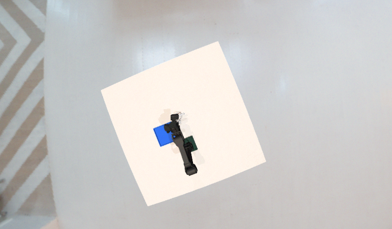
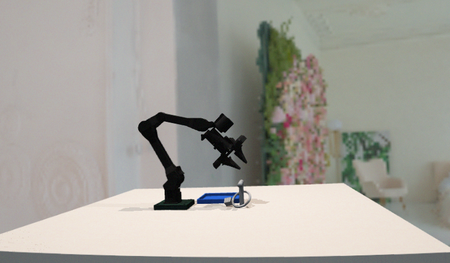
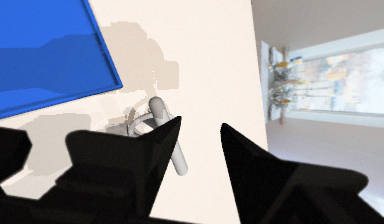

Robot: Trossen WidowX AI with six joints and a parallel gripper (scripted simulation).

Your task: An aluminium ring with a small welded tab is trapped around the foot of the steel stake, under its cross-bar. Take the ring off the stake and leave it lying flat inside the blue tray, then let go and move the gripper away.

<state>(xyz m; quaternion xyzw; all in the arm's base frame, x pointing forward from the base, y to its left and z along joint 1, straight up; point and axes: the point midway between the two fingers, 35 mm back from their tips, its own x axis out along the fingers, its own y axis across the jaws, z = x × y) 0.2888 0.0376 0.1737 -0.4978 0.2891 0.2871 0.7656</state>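
Right now the aluminium ring is 14 cm below my gripper tip, 3 cm to the right of it and 2 cm behind it. From my gripper tip the other things lie so: blue tray (16 cm below, 14 cm to the left, 14 cm behind).
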